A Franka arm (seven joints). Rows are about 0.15 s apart.
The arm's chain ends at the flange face. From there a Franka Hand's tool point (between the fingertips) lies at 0.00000 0.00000 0.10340 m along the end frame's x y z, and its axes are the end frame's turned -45 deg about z.
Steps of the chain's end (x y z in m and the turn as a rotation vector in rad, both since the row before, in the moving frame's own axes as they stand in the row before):
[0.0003, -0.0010, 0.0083, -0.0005, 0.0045, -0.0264]
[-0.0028, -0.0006, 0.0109, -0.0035, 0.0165, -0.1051]
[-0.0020, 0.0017, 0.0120, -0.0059, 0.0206, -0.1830]
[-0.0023, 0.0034, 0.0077, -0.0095, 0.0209, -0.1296]
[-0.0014, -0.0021, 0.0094, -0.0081, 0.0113, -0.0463]
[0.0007, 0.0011, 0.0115, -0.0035, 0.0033, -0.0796]
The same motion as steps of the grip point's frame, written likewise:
[0.0012, -0.0001, 0.0083, -0.0035, 0.0028, -0.0264]
[-0.0005, -0.0010, 0.0109, -0.0141, 0.0092, -0.1051]
[-0.0014, 0.0016, 0.0120, -0.0187, 0.0104, -0.1830]
[-0.0031, 0.0029, 0.0077, -0.0215, 0.0081, -0.1296]
[0.0008, -0.0011, 0.0094, -0.0137, 0.0023, -0.0463]
[-0.0003, 0.0018, 0.0115, -0.0048, -0.0001, -0.0796]

